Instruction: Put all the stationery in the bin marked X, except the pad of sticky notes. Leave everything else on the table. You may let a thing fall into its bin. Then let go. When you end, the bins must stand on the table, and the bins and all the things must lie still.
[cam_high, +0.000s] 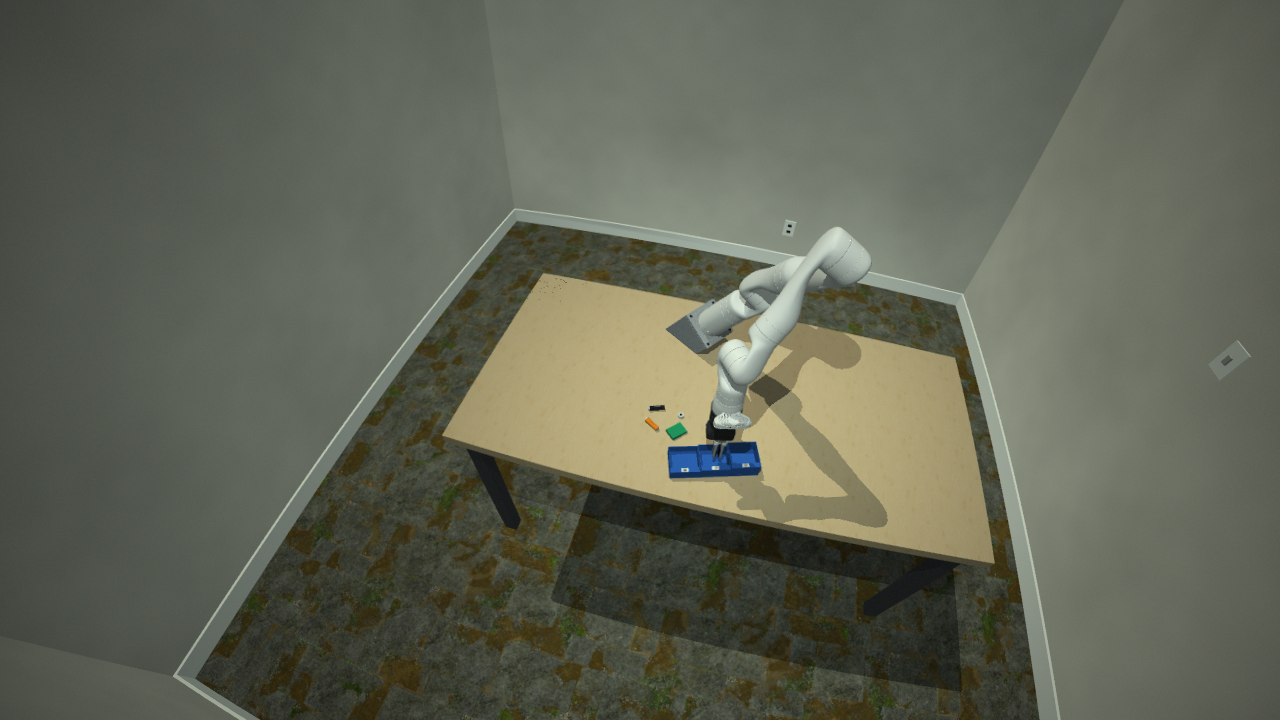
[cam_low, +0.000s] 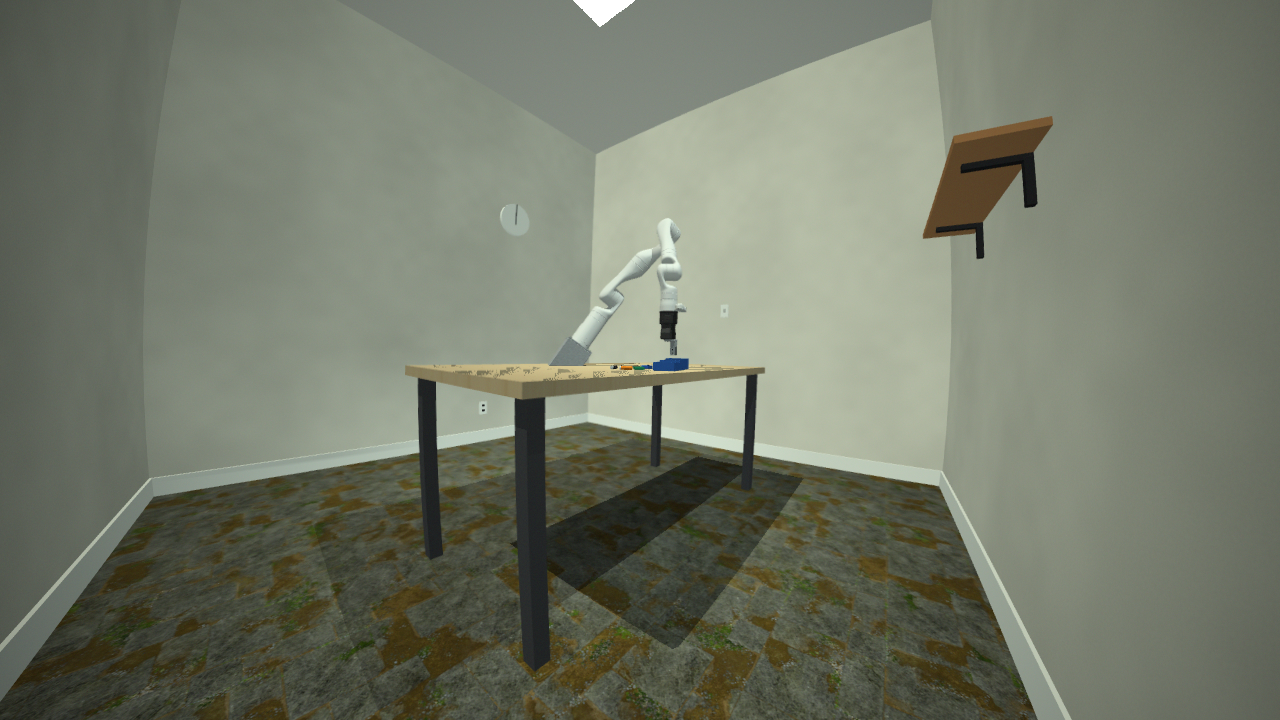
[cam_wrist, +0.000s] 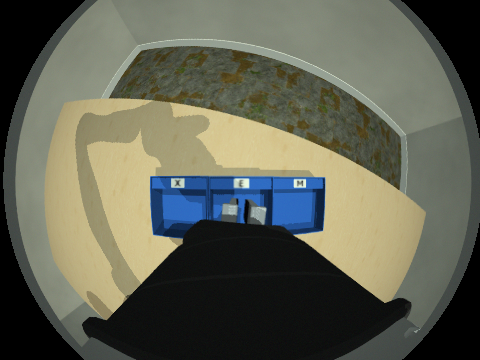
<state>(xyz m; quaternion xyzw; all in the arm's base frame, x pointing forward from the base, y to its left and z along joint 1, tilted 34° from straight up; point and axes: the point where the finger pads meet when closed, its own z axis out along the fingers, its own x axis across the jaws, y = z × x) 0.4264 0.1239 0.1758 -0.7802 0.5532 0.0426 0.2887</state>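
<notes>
The blue bin is 60 mm below my hand. From my hand the other things lie so: green pad 50 mm behind, 140 mm to the right, 70 mm below; eraser 100 mm behind, 30 mm to the right, 70 mm below; black bolt-like item 160 mm behind, 10 mm to the left, 70 mm below.
</notes>
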